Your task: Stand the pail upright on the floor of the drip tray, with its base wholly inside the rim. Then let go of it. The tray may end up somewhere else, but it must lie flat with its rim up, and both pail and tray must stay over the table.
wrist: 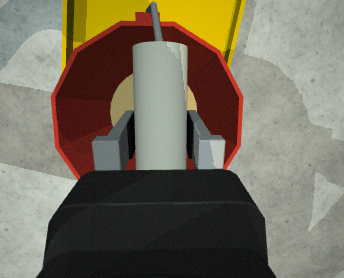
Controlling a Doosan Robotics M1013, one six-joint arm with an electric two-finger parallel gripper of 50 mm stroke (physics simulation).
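Frame: origin at the arm's base, x right, y ahead, z up, level; centimetres.
Where they show: gripper, fingertip midpoint: (161, 125).
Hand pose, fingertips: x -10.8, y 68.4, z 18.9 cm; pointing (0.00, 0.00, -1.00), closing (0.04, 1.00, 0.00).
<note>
Things, the pixels of their top centre, and the offset from my fingertips. "*": a spot on its surface instead. Level surfaces: height alone.
- red pail, surface spot: (87, 85) * dx -2.0, dy -8.4, dz -11.4 cm
- yellow drip tray, surface spot: (200, 17) * dx -10.6, dy +6.5, dz -24.4 cm
- mottled grey stone-like surface, surface height: dz -24.8 cm
The red pail (87, 85) is seen from above, its many-sided rim up and its tan inner bottom partly showing. Its pale grey cylindrical handle grip (160, 80) stretches over the pail's mouth, with a thin grey wire running to the rim at the top. My gripper (161, 125) is shut on this handle grip, one finger on each side. The yellow drip tray (200, 17) shows at the top of the view, behind the pail, with its side rims running left and right. The pail hides the tray's near part. The pail's underside and its height over the tray are hidden.
A mottled grey stone-like surface (295, 150) lies around the pail and tray, with patches of light and shadow. The dark gripper body covers the bottom middle of the view and hides the pail's near rim.
</note>
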